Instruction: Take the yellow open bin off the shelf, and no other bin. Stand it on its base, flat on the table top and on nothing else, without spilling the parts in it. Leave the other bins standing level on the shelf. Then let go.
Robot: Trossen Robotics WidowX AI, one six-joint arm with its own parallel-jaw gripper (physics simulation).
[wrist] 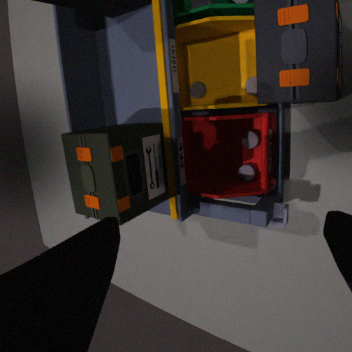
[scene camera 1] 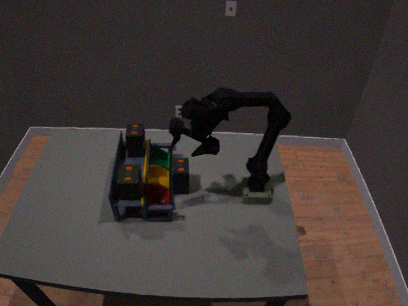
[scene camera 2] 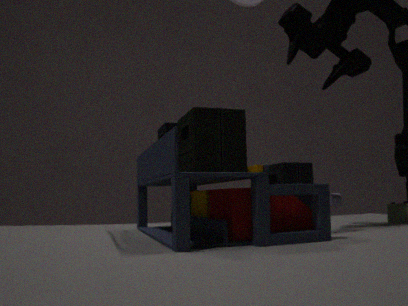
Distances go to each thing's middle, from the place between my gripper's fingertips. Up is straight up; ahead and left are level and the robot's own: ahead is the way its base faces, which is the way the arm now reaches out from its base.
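There is a yellow open bin (wrist: 220,51) 12 cm ahead of my hand, 8 cm to the right of it and 24 cm below it. As for the olive toolbox (scene camera 2: 203,121), my hand is 13 cm above it, 4 cm to the right of it and still 20 cm short of it.
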